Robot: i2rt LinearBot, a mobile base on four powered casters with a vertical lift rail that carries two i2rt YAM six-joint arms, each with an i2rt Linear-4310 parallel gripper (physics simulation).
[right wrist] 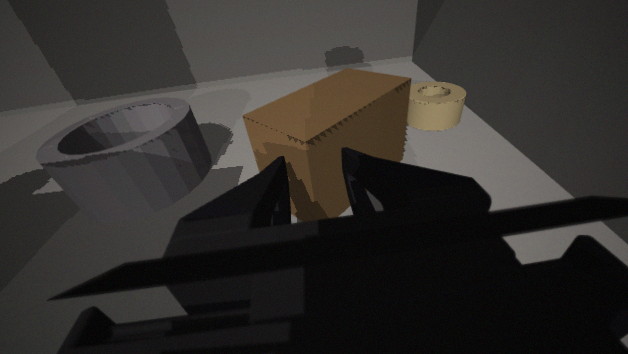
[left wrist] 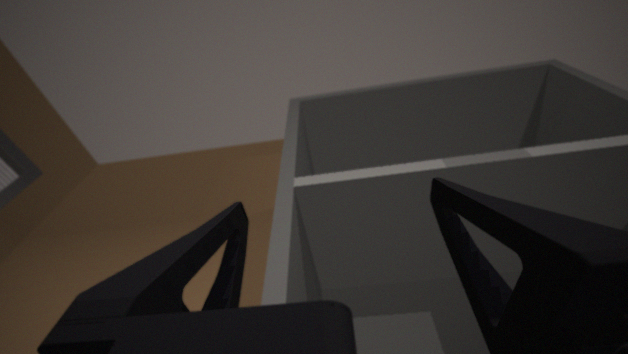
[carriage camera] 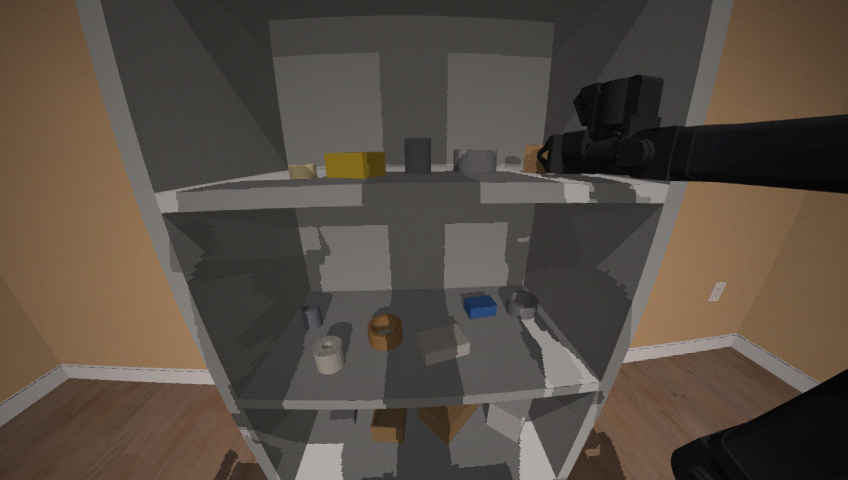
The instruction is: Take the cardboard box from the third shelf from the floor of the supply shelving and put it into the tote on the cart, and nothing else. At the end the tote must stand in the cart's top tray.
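Frame: origin at the left arm's base, x ahead, y left, z up, level; centimetres.
Seen in the pictures: left gripper, fingertip midpoint: [left wrist: 335, 200]; right gripper, fingertip midpoint: [right wrist: 313, 162] [carriage camera: 544, 155].
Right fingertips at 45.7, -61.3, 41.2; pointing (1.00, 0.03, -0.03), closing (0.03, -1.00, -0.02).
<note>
A point is followed by its place in that frame, as x, y, z.
The brown cardboard box [right wrist: 326, 127] @[45.3, -62.1, 43.3] stands on the third shelf of the grey shelving [carriage camera: 385, 190] @[30.4, -27.9, 36.3], near its right end. In the carriage view only its edge [carriage camera: 530, 158] @[46.9, -58.7, 40.5] shows beside my right gripper [carriage camera: 543, 156] @[45.7, -61.3, 41.2]. In the right wrist view my right gripper [right wrist: 313, 162] @[45.7, -61.3, 41.2] has its fingers drawn close together at the box's near corner, with nothing between them. The box rests on the shelf board. My left gripper [left wrist: 335, 200] @[2.5, 0.1, 44.3] is open and empty, pointing up at the shelving's top left corner. The tote and the cart are not in view.
On the same shelf a grey ring [right wrist: 126, 145] @[48.9, -50.0, 42.1] lies left of the box and a tan roll [right wrist: 437, 105] @[53.6, -71.5, 39.6] behind it by the side wall. Further left stand a dark cylinder [carriage camera: 417, 154] @[44.8, -33.6, 41.2], a yellow box [carriage camera: 354, 165] @[39.3, -22.1, 39.6] and a small roll [carriage camera: 302, 170] @[41.7, -11.9, 38.9]. The shelf below holds several small items.
</note>
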